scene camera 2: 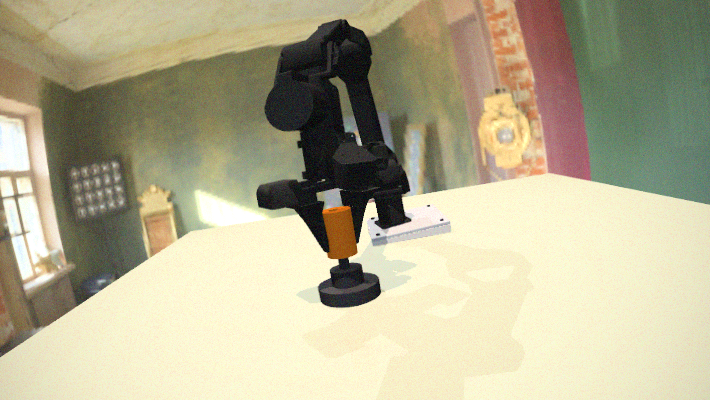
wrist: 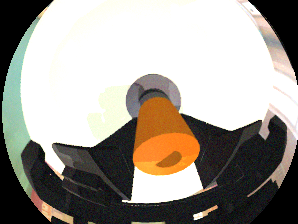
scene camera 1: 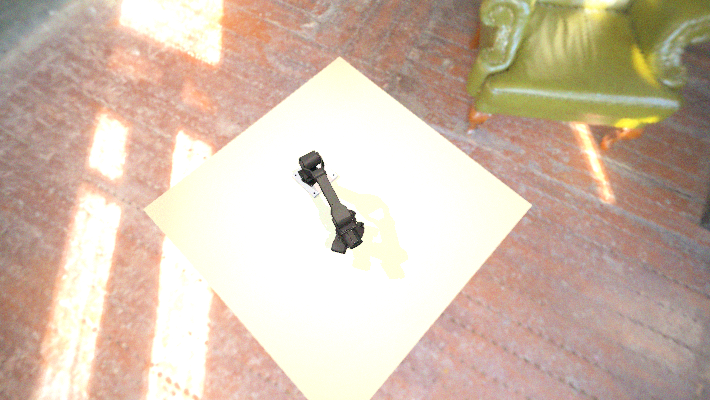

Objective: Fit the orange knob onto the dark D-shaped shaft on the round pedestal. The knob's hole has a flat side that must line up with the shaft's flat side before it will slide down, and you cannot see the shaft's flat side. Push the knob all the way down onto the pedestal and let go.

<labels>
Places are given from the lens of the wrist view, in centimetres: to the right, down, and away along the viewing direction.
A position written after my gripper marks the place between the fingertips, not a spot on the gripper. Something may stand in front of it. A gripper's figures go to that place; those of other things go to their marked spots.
my gripper (wrist: 158, 119): 1, 1, 10
orange knob (wrist: 164, 144): 1, 2, 5
dark pedestal (wrist: 145, 87): -1, -3, 14
The marked spots on the dark pedestal and the orange knob are 10 cm apart.
</labels>
